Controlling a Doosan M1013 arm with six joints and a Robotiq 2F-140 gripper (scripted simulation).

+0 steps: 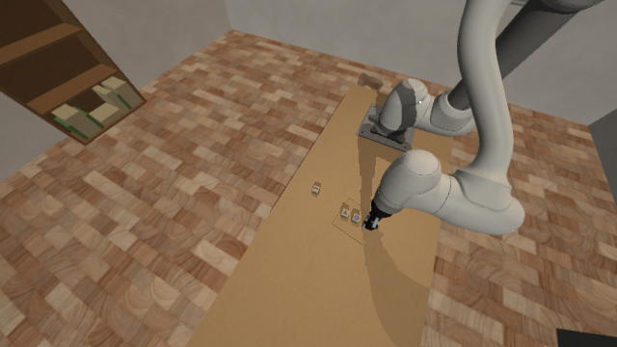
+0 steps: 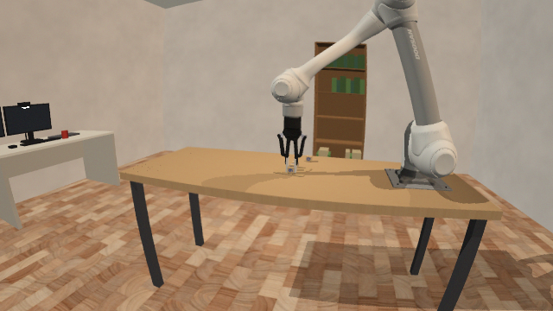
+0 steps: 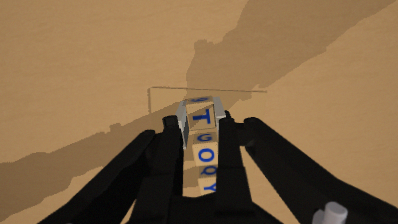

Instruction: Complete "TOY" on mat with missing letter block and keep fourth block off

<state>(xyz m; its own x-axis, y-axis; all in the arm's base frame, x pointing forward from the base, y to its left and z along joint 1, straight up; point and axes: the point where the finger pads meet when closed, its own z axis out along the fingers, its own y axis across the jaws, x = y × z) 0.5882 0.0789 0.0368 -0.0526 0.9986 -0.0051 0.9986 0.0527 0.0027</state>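
My hand is 20 mm above the T block. Round my hand: O block 50 mm to the right, 20 mm below; thin mat 50 mm to the right, 40 mm below; Y block 100 mm to the right, 20 mm below.
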